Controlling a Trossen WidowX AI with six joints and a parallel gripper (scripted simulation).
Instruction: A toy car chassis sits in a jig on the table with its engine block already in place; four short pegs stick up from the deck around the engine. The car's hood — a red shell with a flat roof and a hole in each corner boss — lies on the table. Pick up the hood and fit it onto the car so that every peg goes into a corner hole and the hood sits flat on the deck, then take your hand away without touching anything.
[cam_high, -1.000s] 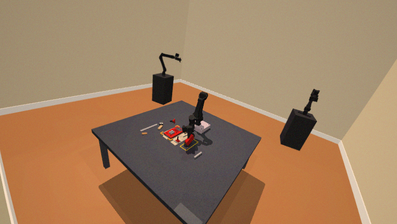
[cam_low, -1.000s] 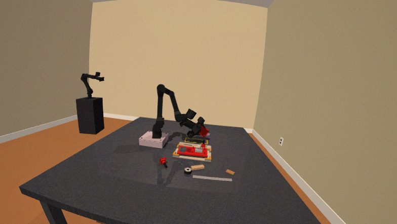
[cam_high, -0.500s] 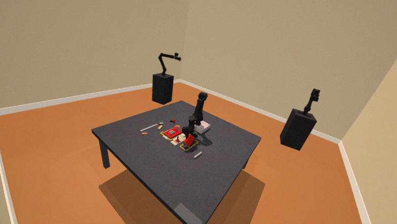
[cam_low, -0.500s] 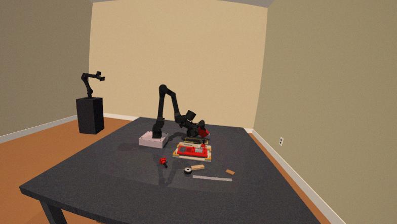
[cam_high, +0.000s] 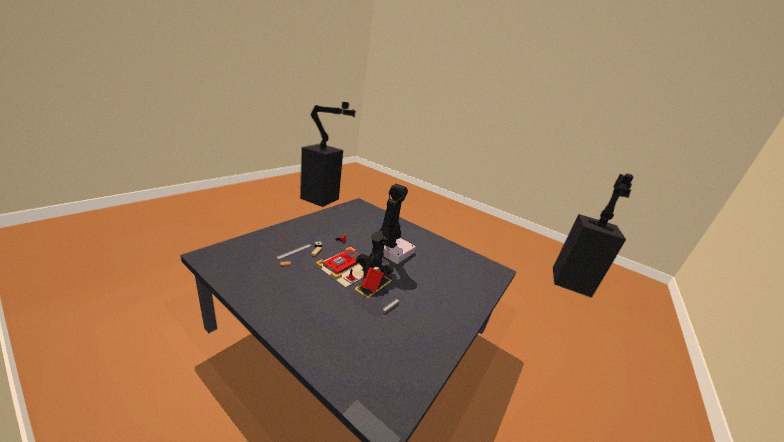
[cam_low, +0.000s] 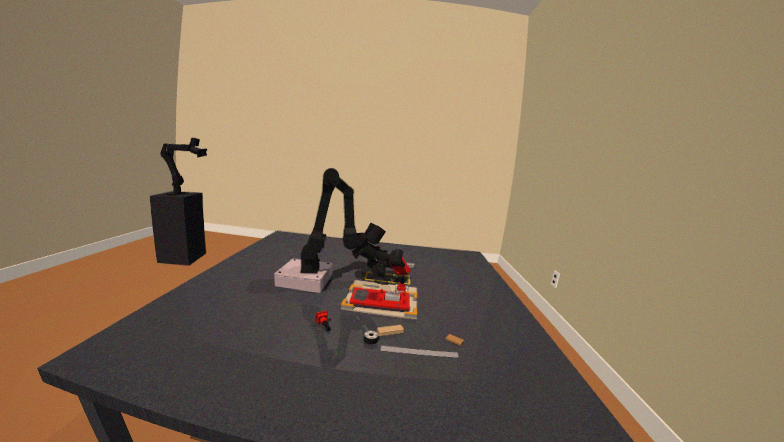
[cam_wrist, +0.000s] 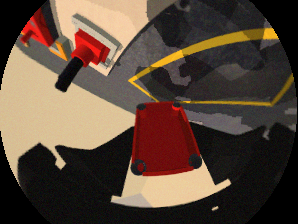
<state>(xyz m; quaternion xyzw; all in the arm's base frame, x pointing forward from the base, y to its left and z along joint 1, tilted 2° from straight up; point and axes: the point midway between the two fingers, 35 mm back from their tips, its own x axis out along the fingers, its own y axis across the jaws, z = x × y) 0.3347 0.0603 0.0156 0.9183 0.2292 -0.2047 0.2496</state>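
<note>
Now: the red hood 1 cm to the left of my gripper tip and 1 cm above it. The rest, counted from my gripper tip: grey engine block: 6 cm behind, 22 cm to the right, 3 cm below; dark ring: 15 cm behind, 42 cm to the right, 4 cm below.
</note>
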